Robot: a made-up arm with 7 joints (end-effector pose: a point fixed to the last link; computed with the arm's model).
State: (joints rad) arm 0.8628 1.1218 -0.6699 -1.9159 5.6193 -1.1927 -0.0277
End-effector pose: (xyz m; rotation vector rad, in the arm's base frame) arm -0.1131 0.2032 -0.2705 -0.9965 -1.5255 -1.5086
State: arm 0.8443 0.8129 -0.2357 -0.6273 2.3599 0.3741 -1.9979
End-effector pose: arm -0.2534 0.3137 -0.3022 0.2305 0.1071 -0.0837
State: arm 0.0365 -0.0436 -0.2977 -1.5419 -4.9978 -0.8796 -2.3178
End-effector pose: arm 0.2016 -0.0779 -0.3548 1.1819 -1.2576 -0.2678
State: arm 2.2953 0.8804 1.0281 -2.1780 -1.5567 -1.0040 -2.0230
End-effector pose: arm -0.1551 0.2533 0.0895 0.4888 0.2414 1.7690
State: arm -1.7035 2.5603 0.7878 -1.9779 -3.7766 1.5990 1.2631
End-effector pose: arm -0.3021 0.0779 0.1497 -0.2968 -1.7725 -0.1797
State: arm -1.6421 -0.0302 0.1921 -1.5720 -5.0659 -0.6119 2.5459
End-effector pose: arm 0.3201 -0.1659 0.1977 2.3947 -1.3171 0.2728
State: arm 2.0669 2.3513 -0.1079 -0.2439 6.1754 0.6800 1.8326
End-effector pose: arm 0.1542 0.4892 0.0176 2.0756 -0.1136 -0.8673
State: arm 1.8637 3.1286 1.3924 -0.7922 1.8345 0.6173 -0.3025
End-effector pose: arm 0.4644 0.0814 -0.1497 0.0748 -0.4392 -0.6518
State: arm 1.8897 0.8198 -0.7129 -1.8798 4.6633 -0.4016 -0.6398
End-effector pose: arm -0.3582 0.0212 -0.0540 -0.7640 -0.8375 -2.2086
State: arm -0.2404 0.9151 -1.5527 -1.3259 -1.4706 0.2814 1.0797
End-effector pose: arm 0.1092 0.1752 -0.3932 0.2290 -0.7224 -1.9424
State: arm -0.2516 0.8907 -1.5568 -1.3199 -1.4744 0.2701 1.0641
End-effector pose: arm 0.1135 0.1660 -0.3968 0.2169 -0.7401 -1.9683
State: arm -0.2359 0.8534 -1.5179 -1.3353 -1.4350 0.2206 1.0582
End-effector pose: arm 0.1144 0.1480 -0.4015 0.1398 -0.7620 -1.9178
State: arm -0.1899 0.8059 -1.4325 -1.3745 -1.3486 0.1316 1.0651
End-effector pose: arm 0.1115 0.1231 -0.4053 -0.0092 -0.7897 -1.7802
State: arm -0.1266 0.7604 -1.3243 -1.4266 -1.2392 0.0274 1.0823
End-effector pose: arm 0.1065 0.0998 -0.4058 -0.1889 -0.8217 -1.5932
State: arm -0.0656 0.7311 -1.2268 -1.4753 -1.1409 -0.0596 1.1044
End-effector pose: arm 0.1013 0.0862 -0.4034 -0.3390 -0.8487 -1.4161
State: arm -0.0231 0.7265 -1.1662 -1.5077 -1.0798 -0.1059 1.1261
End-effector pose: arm 0.0965 0.0844 -0.4002 -0.4179 -0.8576 -1.2980
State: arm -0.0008 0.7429 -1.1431 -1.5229 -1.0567 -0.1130 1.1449
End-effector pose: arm 0.0924 0.0910 -0.3975 -0.4305 -0.8461 -1.2430
